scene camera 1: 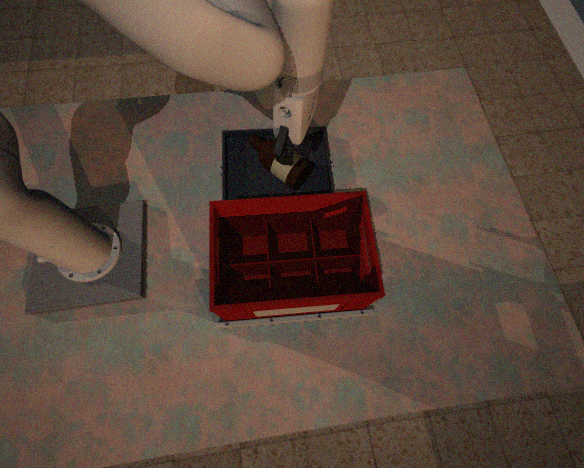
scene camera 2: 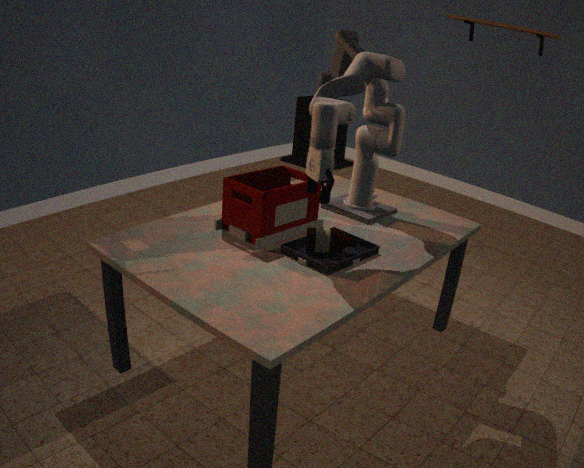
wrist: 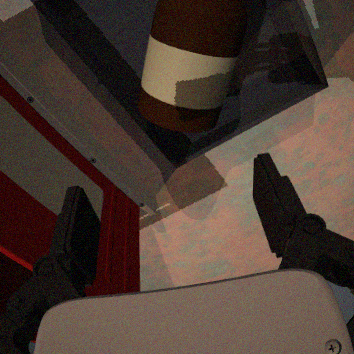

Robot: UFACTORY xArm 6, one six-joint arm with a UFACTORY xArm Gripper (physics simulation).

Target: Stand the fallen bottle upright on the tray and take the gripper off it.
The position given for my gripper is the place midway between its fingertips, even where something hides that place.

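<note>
I see my gripper (scene camera 1: pixel 292 142), and the wrist view gives me a sight of it too (wrist: pixel 170 190). Then there is a brown bottle (scene camera 1: pixel 294 176). Both scene camera 2 (scene camera 2: pixel 325 240) and the wrist view (wrist: pixel 189 61) let me see the bottle as well.
</note>
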